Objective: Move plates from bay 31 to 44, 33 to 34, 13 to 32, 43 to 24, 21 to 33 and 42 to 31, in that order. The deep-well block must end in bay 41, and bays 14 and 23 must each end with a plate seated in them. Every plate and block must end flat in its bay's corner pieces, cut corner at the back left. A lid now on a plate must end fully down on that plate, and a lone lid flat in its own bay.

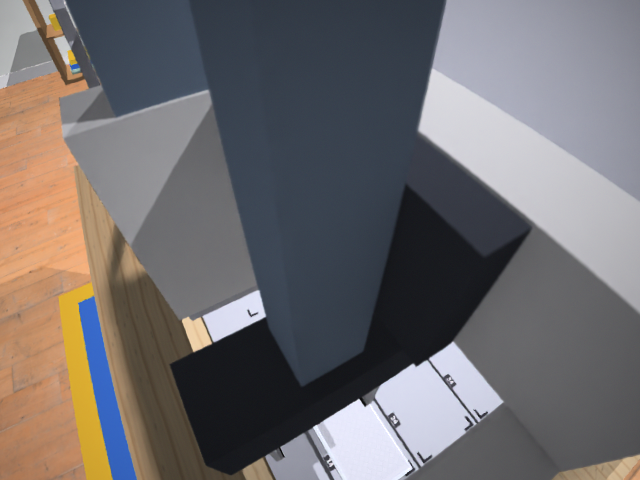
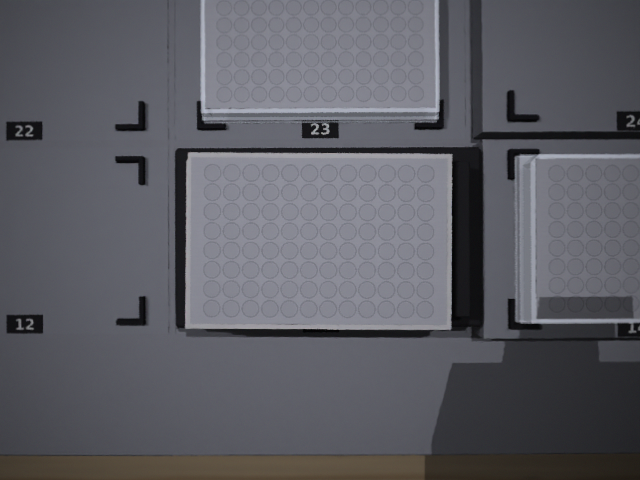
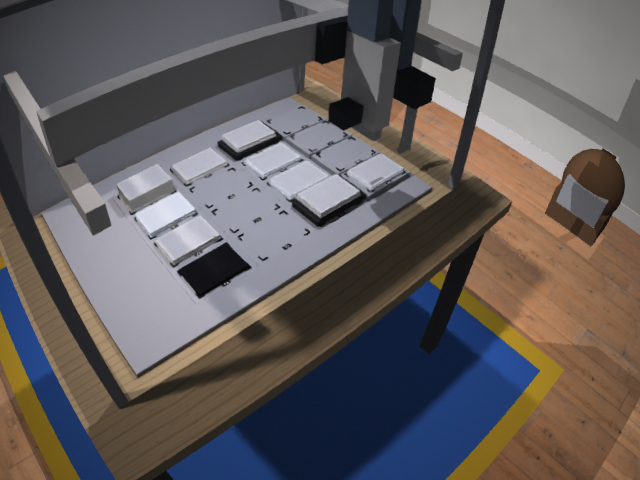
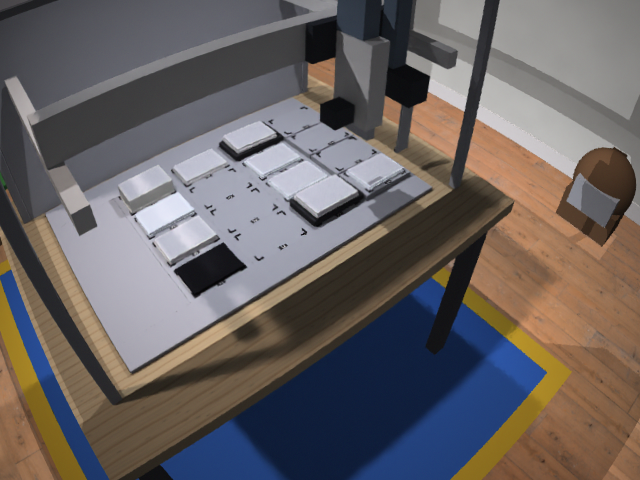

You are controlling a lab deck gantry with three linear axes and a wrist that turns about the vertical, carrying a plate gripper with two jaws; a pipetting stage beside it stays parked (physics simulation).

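My gripper (image 1: 323,424) (image 3: 404,148) (image 4: 400,148) is open and empty, its jaws apart, high above the right front near bay 14. A clear-lidded plate (image 1: 361,439) (image 2: 594,232) (image 3: 376,170) lies in bay 14. Another plate (image 2: 318,241) (image 3: 328,195) sits on a black base in bay 13. Lidded plates lie in bay 23 (image 2: 320,56) and bay 33 (image 3: 272,159). A plate (image 3: 249,135) sits on a black base in bay 43. Plates also lie in bay 42 (image 3: 199,165), bay 31 (image 3: 165,212) and bay 21 (image 3: 187,238). The deep-well block (image 3: 144,187) is in bay 41.
A flat black piece (image 3: 214,269) (image 4: 210,268) covers bay 11. The parked pipetting stage (image 3: 369,82) (image 4: 360,82) hangs beside the gripper column. Bays 12, 22, 32, 24, 34 and 44 show corner pieces without plates. A thin upright post (image 3: 478,98) stands at the table's right.
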